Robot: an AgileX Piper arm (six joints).
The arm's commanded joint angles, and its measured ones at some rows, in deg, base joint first. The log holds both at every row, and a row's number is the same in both.
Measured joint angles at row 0: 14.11 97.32 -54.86 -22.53 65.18 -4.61
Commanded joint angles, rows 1 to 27: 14.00 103.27 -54.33 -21.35 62.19 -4.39; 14.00 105.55 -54.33 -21.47 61.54 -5.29; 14.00 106.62 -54.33 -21.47 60.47 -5.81; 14.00 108.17 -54.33 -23.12 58.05 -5.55; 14.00 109.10 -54.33 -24.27 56.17 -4.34; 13.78 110.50 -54.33 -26.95 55.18 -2.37; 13.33 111.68 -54.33 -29.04 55.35 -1.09; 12.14 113.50 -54.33 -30.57 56.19 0.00; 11.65 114.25 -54.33 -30.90 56.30 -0.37; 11.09 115.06 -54.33 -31.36 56.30 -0.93; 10.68 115.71 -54.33 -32.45 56.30 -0.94; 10.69 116.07 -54.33 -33.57 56.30 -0.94; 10.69 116.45 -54.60 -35.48 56.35 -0.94; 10.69 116.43 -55.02 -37.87 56.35 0.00; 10.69 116.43 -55.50 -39.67 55.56 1.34; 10.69 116.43 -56.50 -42.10 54.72 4.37; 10.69 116.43 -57.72 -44.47 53.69 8.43; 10.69 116.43 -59.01 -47.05 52.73 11.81; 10.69 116.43 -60.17 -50.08 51.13 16.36; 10.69 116.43 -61.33 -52.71 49.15 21.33; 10.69 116.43 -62.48 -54.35 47.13 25.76; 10.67 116.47 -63.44 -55.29 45.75 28.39; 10.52 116.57 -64.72 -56.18 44.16 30.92; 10.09 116.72 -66.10 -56.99 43.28 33.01; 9.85 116.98 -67.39 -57.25 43.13 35.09; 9.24 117.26 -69.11 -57.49 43.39 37.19; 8.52 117.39 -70.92 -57.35 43.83 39.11
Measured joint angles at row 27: 10.54 116.81 -65.83 -55.21 44.91 30.04
